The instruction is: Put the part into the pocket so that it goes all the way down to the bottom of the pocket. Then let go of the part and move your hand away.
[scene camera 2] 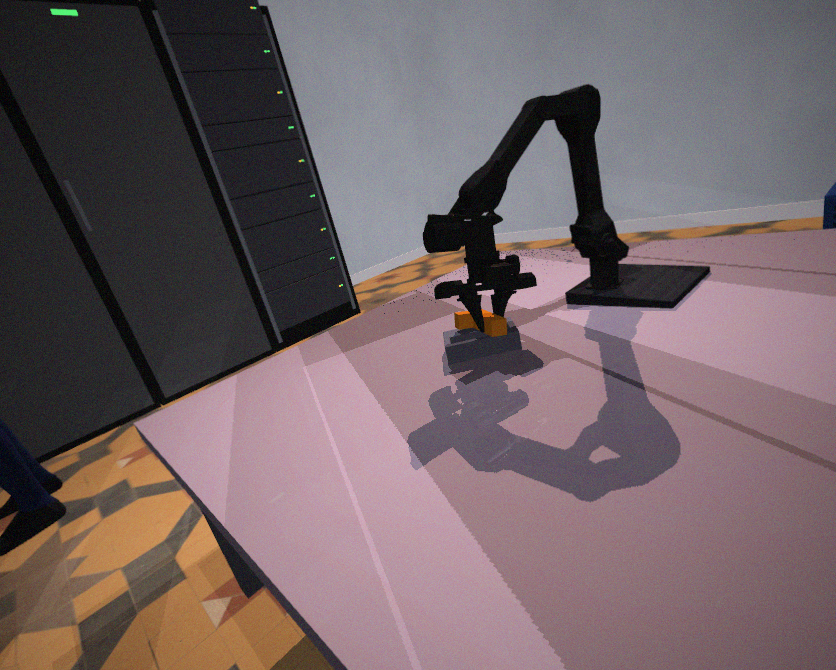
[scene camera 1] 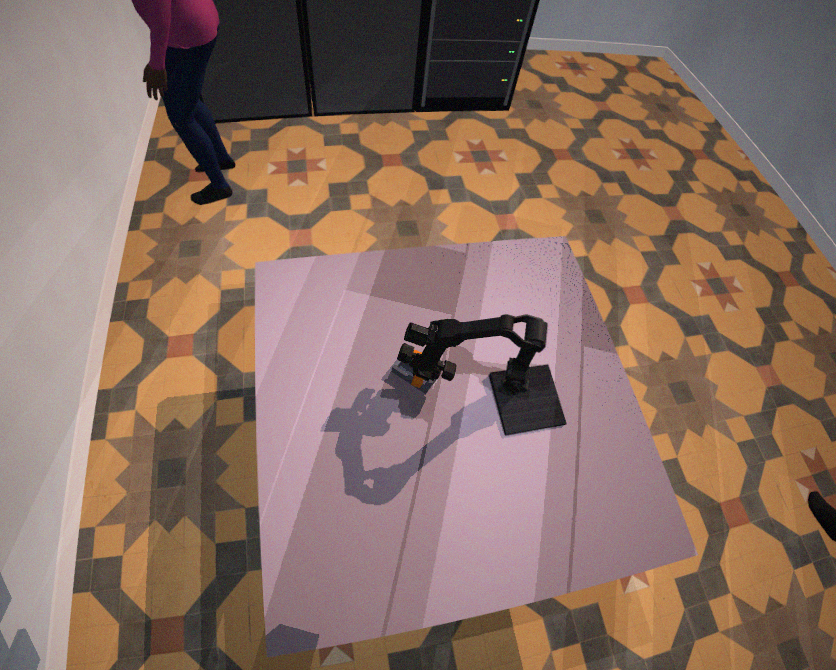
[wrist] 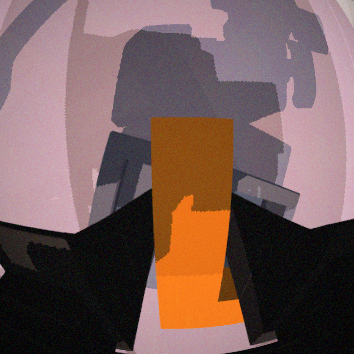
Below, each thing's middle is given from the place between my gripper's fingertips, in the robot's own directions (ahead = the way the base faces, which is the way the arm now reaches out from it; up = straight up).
Right now my hand is 20 mm to the left of the orange part [scene camera 2: 495, 325], 10 mm below it and 10 mm past it. The rest, counted from my hand: grey pocket block [wrist: 125, 171] (30 mm to the right, 20 mm below, 10 mm behind).
